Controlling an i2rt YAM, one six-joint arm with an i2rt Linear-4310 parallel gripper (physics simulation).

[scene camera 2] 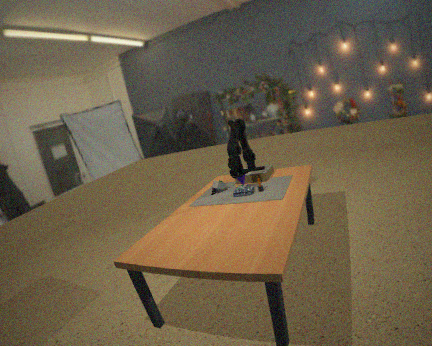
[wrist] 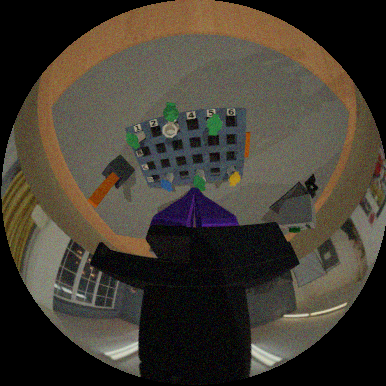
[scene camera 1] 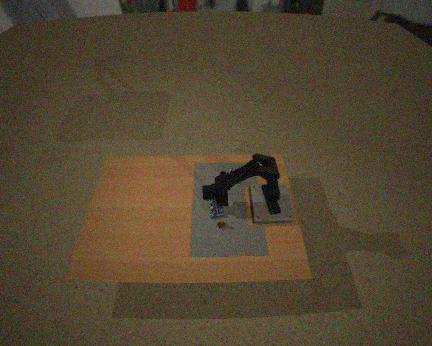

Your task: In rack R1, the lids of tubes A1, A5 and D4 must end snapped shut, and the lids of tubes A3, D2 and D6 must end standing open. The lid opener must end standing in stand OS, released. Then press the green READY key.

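Frame: origin at the arm's base, x left, y back, z up, level; metres.
Seen in the pictures: gripper, fingertip midpoint: [scene camera 2: 243, 184] [wrist: 194, 191] [scene camera 1: 222, 203]; arm's base, origin of the base link: [scene camera 2: 252, 170] [scene camera 1: 270, 198].
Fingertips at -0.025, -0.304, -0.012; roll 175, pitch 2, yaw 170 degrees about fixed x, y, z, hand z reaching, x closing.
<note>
Offsets run from my fingertips to a thing's top centre, as dx, dy, dz. "spot": to the spot under its first point.
Blue rack R1 @(-0.004, -0.047, +0.008) [wrist: 189, 152] [scene camera 1: 216, 210] [scene camera 2: 244, 191] stands on the grey mat. In the wrist view, A3's green lid @(+0.004, -0.084, +0.008) [wrist: 171, 111] stands open beside its white-rimmed mouth @(spot: +0.010, -0.069, -0.008) [wrist: 170, 131]. Green lids show at A1 @(+0.048, -0.072, -0.001) [wrist: 132, 139], A5 @(-0.029, -0.069, -0.001) [wrist: 214, 124] and D4 @(-0.008, -0.012, +0.007) [wrist: 199, 182], a blue lid @(+0.031, -0.014, -0.001) [wrist: 167, 185] at D2 and a yellow lid @(-0.047, -0.011, -0.001) [wrist: 235, 178] at D6; whether these are snapped is unclear. The orange lid opener @(+0.116, -0.032, +0.036) [wrist: 104, 189] [scene camera 2: 259, 181] stands in black stand OS @(+0.116, -0.032, -0.017) [wrist: 121, 167]. The green READY key [wrist: 294, 229] is on a grey box. My purple gripper [wrist: 194, 191] [scene camera 2: 241, 180] is shut and empty, near the row D side.
The grey box @(spot: -0.179, +0.075, -0.001) [wrist: 296, 210] [scene camera 2: 219, 185] stands across the rack from the opener, beside a small black object [wrist: 311, 185]. An orange strip @(spot: -0.069, -0.039, -0.026) [wrist: 247, 145] is at the rack's column 6 end. The arm's grey base plate [scene camera 1: 257, 215] lies at the mat's edge.
</note>
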